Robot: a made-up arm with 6 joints.
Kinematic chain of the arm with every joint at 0, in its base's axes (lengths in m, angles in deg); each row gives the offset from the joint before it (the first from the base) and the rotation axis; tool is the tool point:
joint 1: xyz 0 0 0.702 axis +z
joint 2: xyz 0.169 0 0 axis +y
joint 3: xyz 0 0 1.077 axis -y
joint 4: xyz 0 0 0.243 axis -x
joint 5: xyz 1.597 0 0 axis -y
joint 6: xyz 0.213 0 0 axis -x
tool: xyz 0 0 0
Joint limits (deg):
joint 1: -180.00..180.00
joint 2: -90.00..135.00
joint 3: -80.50..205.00
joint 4: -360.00..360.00
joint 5: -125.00..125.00
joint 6: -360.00..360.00
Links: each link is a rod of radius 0.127 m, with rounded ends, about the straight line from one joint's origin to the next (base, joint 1, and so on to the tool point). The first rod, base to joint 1, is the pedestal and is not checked.
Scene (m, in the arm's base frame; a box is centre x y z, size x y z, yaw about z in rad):
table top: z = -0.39
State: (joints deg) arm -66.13 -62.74 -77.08 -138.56 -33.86 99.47
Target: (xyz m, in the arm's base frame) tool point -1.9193 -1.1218 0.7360
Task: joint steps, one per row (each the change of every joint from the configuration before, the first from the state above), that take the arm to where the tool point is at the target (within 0.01 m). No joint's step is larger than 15 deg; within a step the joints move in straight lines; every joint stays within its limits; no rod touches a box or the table.
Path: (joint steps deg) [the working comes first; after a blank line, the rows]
Joints at the target: -151.12 27.09 -13.69 -144.54 -26.60 99.47
Straight joint move there: clear.

1: -12.14 12.83 9.06 -0.85 1.04 0.00
2: -12.14 12.84 9.05 -0.86 1.03 0.00
3: -12.14 12.83 9.06 -0.85 1.04 0.00
4: -12.15 12.83 9.05 -0.85 1.04 0.00
5: -12.14 12.84 9.06 -0.86 1.04 0.00
6: -12.14 12.83 9.05 -0.85 1.03 0.00
7: -12.14 12.83 9.06 -0.86 1.04 0.00

